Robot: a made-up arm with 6 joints.
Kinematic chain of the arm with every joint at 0, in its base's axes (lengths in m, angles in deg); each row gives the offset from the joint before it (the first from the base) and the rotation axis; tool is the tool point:
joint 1: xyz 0 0 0.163 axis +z
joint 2: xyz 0 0.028 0 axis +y
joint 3: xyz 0 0 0.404 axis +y
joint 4: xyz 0 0 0.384 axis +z
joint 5: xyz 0 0 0 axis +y
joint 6: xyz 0 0 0.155 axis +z
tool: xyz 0 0 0
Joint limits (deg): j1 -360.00..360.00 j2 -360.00..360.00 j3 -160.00..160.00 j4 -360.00..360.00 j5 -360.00..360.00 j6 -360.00..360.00
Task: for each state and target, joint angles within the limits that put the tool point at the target. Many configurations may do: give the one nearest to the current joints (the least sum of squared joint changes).
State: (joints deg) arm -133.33 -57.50 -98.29 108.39 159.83 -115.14
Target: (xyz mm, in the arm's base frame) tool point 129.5 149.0 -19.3
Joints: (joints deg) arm -112.22 -100.84 -137.47 119.11 164.79 -115.14
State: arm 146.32 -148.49 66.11 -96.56 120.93 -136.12
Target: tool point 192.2 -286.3 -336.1
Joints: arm 110.82 -168.16 60.18 -100.96 135.90 -136.12
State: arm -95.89 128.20 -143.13 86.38 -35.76 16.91
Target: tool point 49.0 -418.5 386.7
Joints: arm -77.05 133.97 -119.67 89.70 -28.52 16.91
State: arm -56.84 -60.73 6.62 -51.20 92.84 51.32
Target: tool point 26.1 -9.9 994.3
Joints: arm -50.22 -14.70 12.21 -5.59 70.95 51.32
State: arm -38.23 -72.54 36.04 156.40 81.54 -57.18
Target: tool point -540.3 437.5 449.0
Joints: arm -31.46 -79.72 47.59 154.61 107.93 -57.18
